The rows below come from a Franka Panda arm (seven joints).
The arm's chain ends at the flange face. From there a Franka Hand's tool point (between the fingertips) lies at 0.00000 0.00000 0.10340 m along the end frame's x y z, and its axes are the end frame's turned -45 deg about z.
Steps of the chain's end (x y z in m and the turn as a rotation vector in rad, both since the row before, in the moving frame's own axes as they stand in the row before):
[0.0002 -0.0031 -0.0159 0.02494 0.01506 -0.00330]
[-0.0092 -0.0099 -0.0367 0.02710 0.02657 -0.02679]
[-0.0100 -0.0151 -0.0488 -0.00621 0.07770 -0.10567]
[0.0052 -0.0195 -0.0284 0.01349 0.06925 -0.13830]
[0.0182 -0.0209 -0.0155 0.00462 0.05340 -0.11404]
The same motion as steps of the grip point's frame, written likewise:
[0.0053 -0.0028 -0.0159 0.00699 0.02828 -0.00330]
[0.0044 -0.0136 -0.0368 0.00037 0.03795 -0.02679]
[0.0091 -0.0119 -0.0491 -0.05933 0.05055 -0.10567]
[0.0238 -0.0065 -0.0287 -0.03943 0.05851 -0.13830]
[0.0321 0.0014 -0.0156 -0.03449 0.04103 -0.11404]

